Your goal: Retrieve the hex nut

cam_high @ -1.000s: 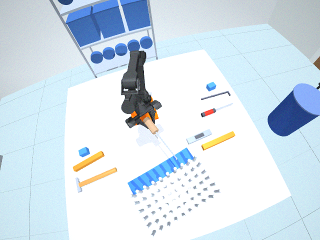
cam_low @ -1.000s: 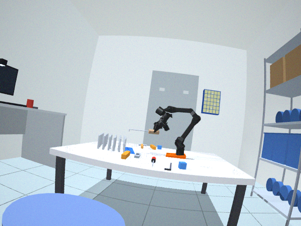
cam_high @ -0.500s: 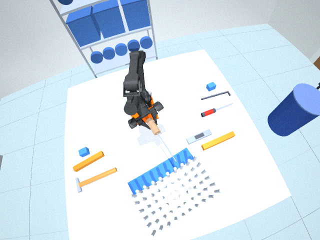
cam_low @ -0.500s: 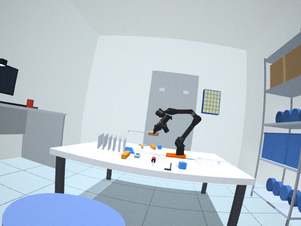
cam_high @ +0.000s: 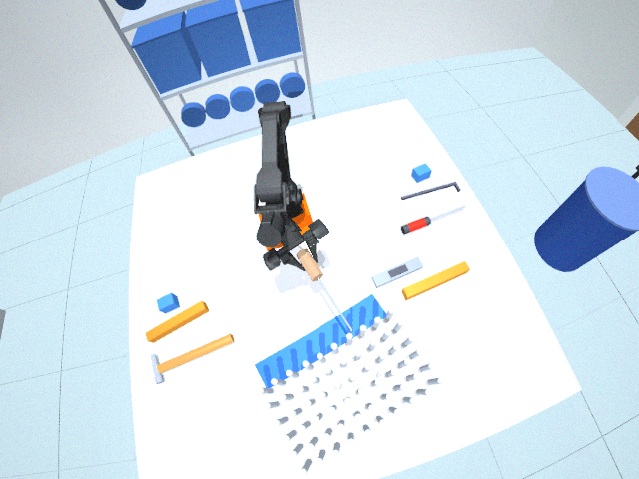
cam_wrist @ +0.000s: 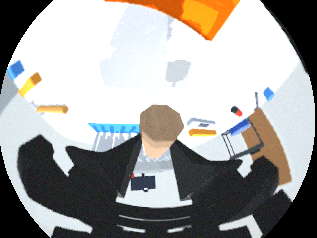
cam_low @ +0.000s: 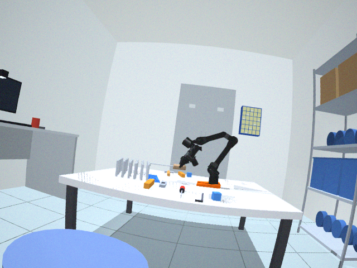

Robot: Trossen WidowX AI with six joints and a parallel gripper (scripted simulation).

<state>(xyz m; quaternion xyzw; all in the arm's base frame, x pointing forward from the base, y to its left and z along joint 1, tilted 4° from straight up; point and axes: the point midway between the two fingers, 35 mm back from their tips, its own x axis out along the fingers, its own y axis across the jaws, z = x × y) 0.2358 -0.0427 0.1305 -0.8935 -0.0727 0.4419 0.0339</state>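
My gripper tip is 180 mm short of the blue taped strip, 60 mm to the left of it and 110 mm above it. Round my gripper tip: wooden-handled pick tool 100 mm ahead, 10 mm to the left; then hex nut 340 mm ahead, 40 mm to the left, 110 mm below; then grey plate 100 mm ahead, 240 mm to the left, 90 mm below.
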